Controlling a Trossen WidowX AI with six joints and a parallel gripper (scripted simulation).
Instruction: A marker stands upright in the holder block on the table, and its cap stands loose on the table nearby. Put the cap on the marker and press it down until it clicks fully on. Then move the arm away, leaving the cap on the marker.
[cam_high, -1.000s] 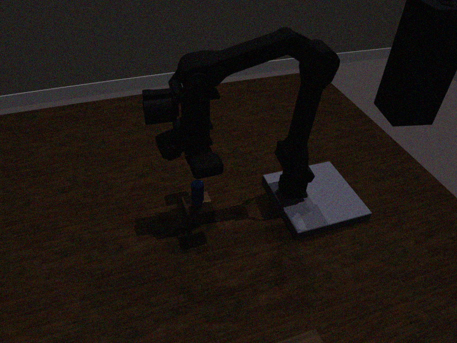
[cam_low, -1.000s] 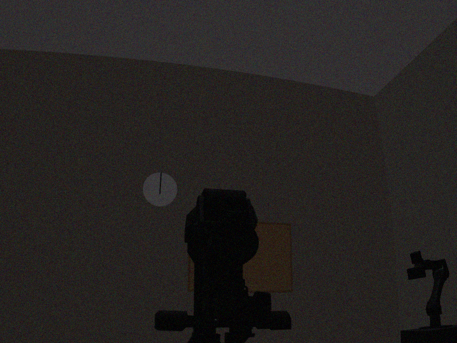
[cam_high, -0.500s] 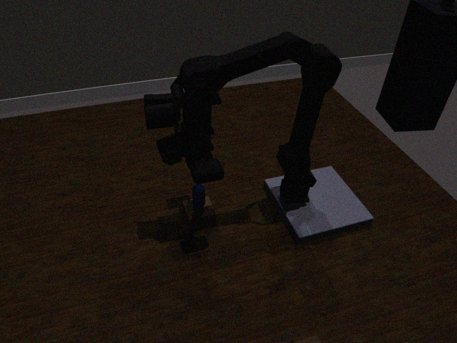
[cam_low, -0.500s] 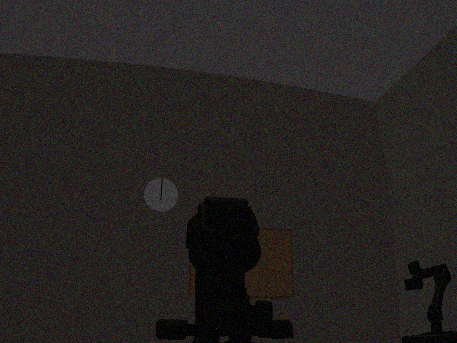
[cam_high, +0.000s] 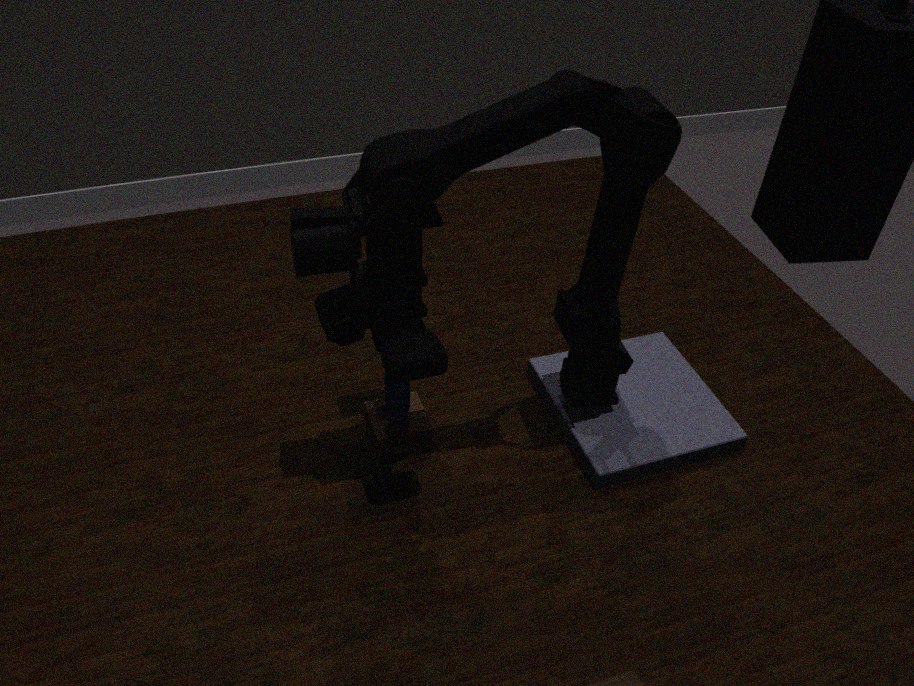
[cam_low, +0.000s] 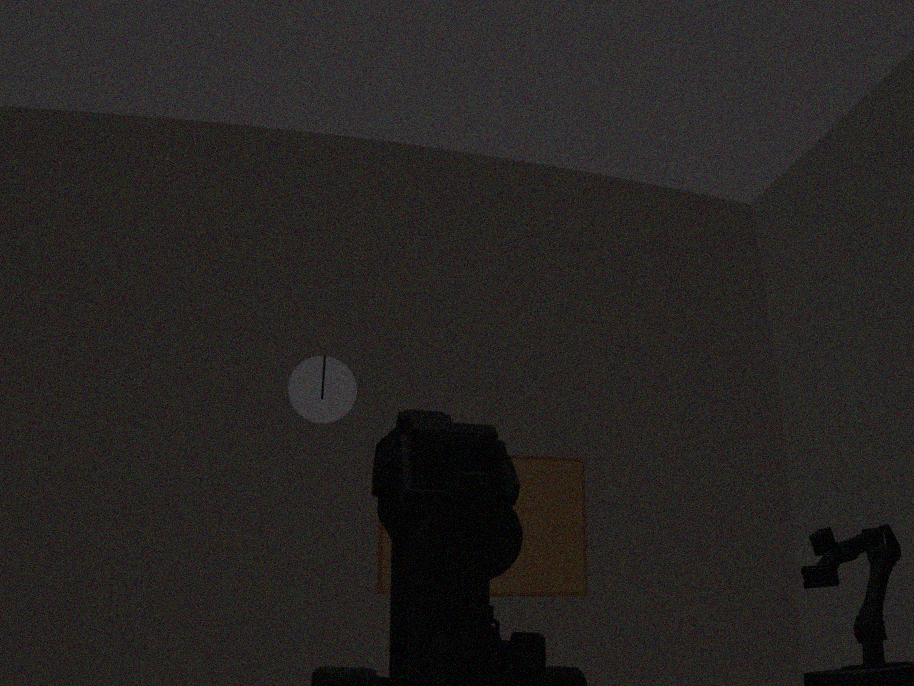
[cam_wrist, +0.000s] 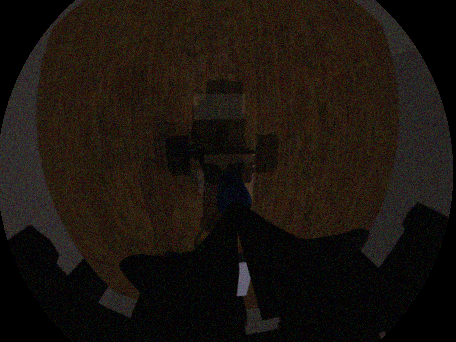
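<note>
Now: the marker cap 30 mm below my gripper tip.
</note>
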